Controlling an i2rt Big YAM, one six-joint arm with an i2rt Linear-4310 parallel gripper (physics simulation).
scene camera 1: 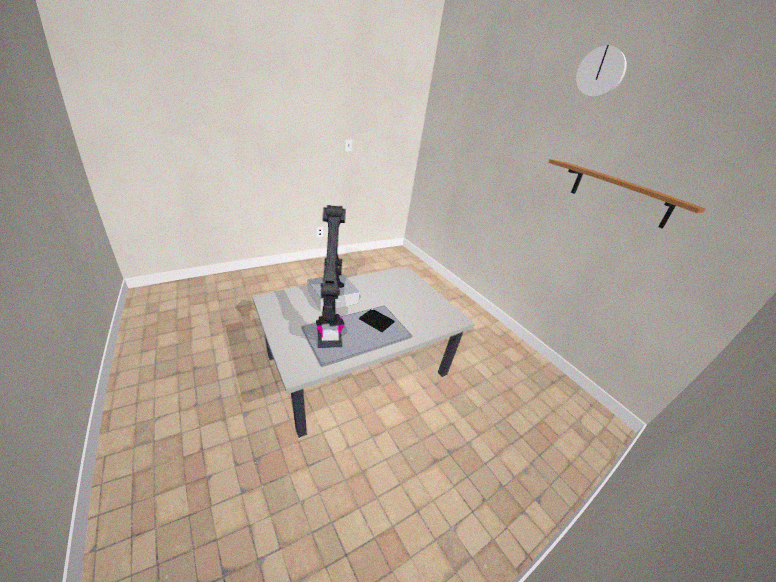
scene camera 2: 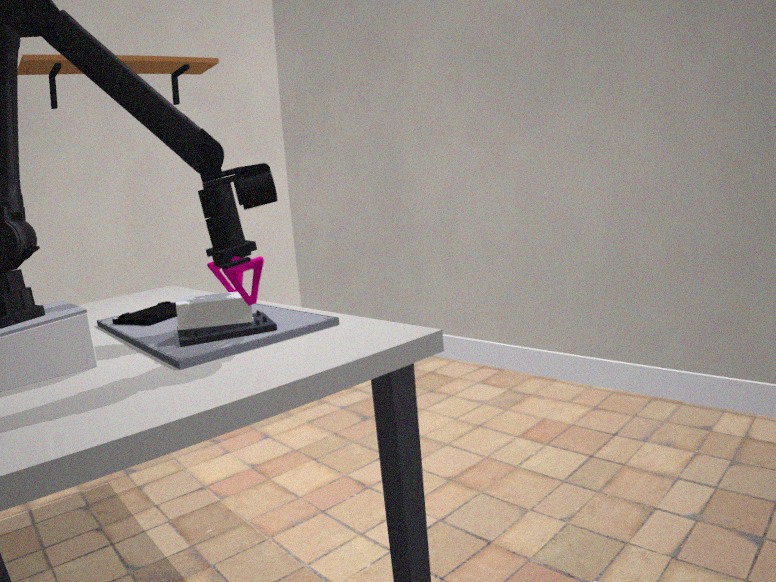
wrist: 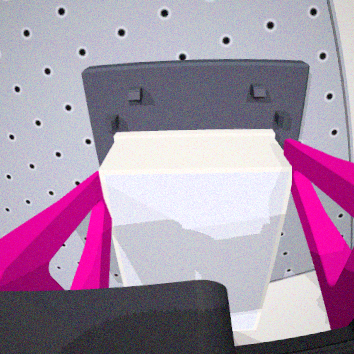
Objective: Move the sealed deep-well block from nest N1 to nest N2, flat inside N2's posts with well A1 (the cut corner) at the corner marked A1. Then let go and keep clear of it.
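Frame: origin at the arm's base, x right, y ahead, z up, level; centimetres.
Seen in the pictures: gripper, fingertip midpoint: (scene camera 1: 330, 335) (scene camera 2: 244, 300) (wrist: 193, 165); arm's base, origin of the base link: (scene camera 2: 12, 320).
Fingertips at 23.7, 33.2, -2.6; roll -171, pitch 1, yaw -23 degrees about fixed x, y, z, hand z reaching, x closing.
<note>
Pixels of each thing's top centre, then the offset from my fingertips to it, as dx, dy, dz. Level surfaces: height alone.
- white sealed deep-well block, middle of its top: (wrist: 195, 278) (scene camera 2: 210, 295) (scene camera 1: 329, 324) -2.9, -5.0, +1.9
- dark nest N1 plate, middle of its top: (wrist: 197, 203) (scene camera 2: 223, 319) (scene camera 1: 329, 333) -2.0, -3.8, -2.6
- grey perforated deck, its level: dz -4.7
- black nest N2, middle of its top: (scene camera 2: 157, 307) (scene camera 1: 377, 318) -31.3, +0.3, -3.0
- light grey table, its level: dz -6.0
The white sealed deep-well block (scene camera 1: 330, 334) (scene camera 2: 213, 312) (wrist: 197, 197) is over the dark nest N1 plate (scene camera 2: 230, 333) (wrist: 197, 84) at the near left of the grey perforated deck (scene camera 1: 368, 342) (scene camera 2: 290, 323) (wrist: 42, 88). My gripper (scene camera 1: 330, 329) (scene camera 2: 241, 284) (wrist: 193, 165) comes down from above, and its magenta fingers press on the block's two long sides. In the wrist view N1's far posts stand free of the block's far edge, so the block seems raised a little. The black nest N2 (scene camera 1: 377, 320) (scene camera 2: 146, 313) lies on the deck to the right of N1 and holds nothing.
The deck lies on a light grey table (scene camera 1: 420, 300) (scene camera 2: 328, 364). The arm's base stands on a pale block (scene camera 1: 350, 295) behind the deck. The table's front edge is close to the deck. A wooden wall shelf (scene camera 1: 617, 184) hangs far off to the right.
</note>
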